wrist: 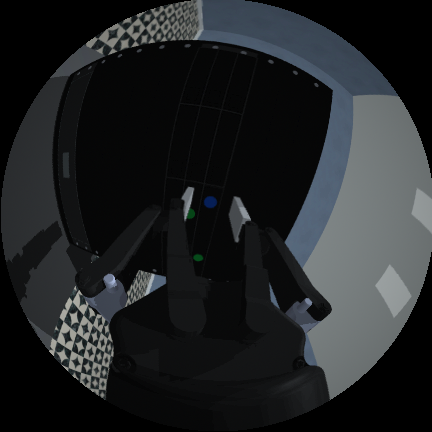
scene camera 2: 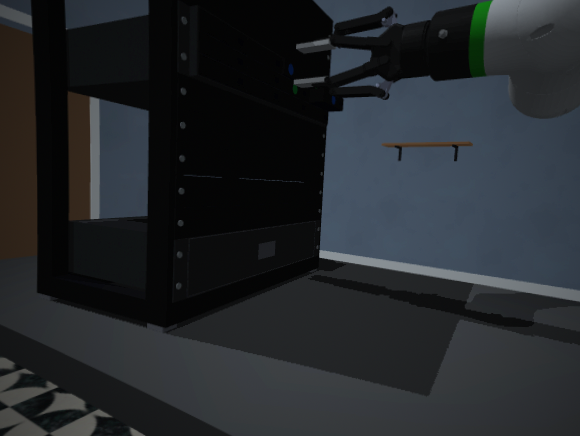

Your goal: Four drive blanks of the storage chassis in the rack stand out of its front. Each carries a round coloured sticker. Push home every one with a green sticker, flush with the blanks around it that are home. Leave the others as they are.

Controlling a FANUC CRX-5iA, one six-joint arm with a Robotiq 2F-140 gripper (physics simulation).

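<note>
The dark storage chassis (scene camera 2: 240,55) (wrist: 210,125) fills the upper rack front. A blue sticker (scene camera 2: 290,69) (wrist: 210,202) lies in the gap seen between the fingertips. One green sticker (scene camera 2: 295,89) (wrist: 190,213) shows beside a fingertip, the lower one in the scene view. Another green sticker (wrist: 198,257) shows between the finger links in the wrist view. A second blue sticker (scene camera 2: 333,100) is on a blank standing out at the far right. My gripper (scene camera 2: 296,65) (wrist: 211,201) is open and empty, its pale fingertips at the chassis front. How far the other stickered blanks stand out is too dark to tell.
The black rack (scene camera 2: 161,165) has a lower unit with a grey label (scene camera 2: 266,250) (wrist: 66,165). Dark panels lie between this unit and the chassis. A wooden wall shelf (scene camera 2: 427,144) hangs to the right, beyond the rack.
</note>
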